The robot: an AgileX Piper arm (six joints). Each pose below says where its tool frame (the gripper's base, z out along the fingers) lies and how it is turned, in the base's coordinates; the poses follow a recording.
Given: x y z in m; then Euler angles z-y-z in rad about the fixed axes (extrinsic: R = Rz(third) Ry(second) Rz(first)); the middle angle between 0 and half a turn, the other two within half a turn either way.
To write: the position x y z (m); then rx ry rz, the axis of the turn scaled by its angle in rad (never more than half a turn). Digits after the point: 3 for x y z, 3 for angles.
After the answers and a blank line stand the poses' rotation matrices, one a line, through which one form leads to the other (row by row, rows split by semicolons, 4 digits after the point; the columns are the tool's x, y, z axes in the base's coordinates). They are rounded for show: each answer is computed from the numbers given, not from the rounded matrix.
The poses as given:
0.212 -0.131 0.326 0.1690 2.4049 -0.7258
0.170 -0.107 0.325 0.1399 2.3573 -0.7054
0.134 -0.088 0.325 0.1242 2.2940 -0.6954
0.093 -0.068 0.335 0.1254 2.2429 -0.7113
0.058 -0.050 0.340 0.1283 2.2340 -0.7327
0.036 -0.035 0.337 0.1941 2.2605 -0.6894
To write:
0.212 -0.131 0.326 1.047 2.183 -0.257
0.170 -0.107 0.325 0.974 2.165 -0.274
0.134 -0.088 0.325 0.921 2.120 -0.294
0.093 -0.068 0.335 0.919 2.067 -0.315
0.058 -0.050 0.340 0.941 2.049 -0.327
0.036 -0.035 0.337 0.972 2.056 -0.263

-0.4345 0.7475 0.5025; 0.6104 0.6546 -0.4459; -0.6623 0.1130 -0.7407
-0.4433 0.7172 0.5378; 0.5606 0.6899 -0.4579; -0.6994 0.0985 -0.7079
-0.4248 0.6987 0.5756; 0.5159 0.7094 -0.4803; -0.7439 0.0929 -0.6618
-0.3863 0.7067 0.5928; 0.4980 0.7007 -0.5108; -0.7764 0.0979 -0.6226
-0.3683 0.7219 0.5858; 0.5035 0.6846 -0.5271; -0.7815 0.1008 -0.6156
-0.3591 0.7188 0.5953; 0.5460 0.6791 -0.4907; -0.7569 0.1488 -0.6363

